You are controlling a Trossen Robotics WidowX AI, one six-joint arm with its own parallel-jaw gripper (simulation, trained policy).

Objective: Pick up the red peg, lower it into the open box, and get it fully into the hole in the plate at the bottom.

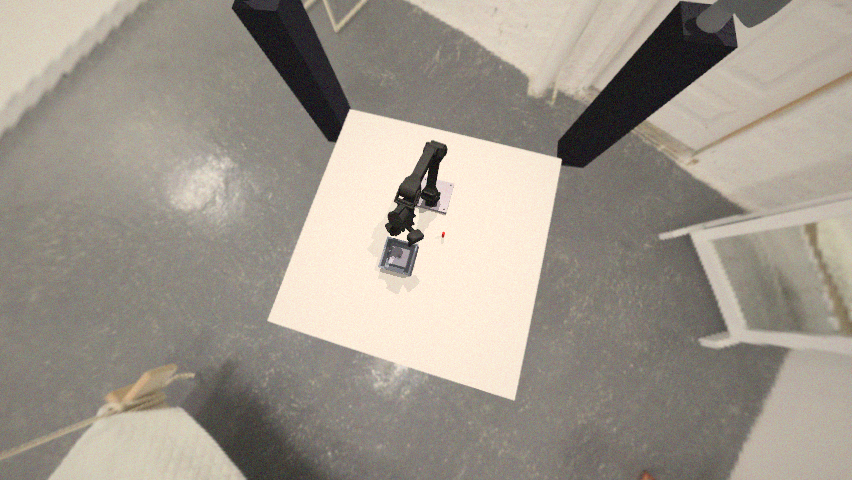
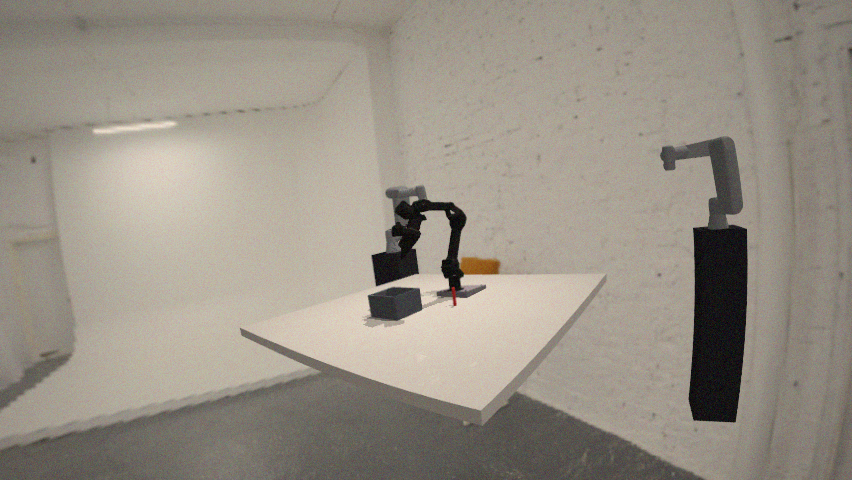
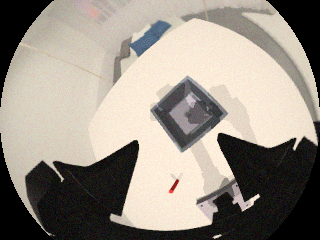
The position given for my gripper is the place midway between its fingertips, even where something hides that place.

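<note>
I see a grey box (image 2: 393, 303), and image 1 and image 3 show it too: the grey box (image 1: 390, 242) and again the grey box (image 3: 188, 86). There is also a plate (image 3: 188, 106), though image 2 does not show the plate, hidden by the grey box. Along with these I see my gripper (image 3: 179, 141).
</note>
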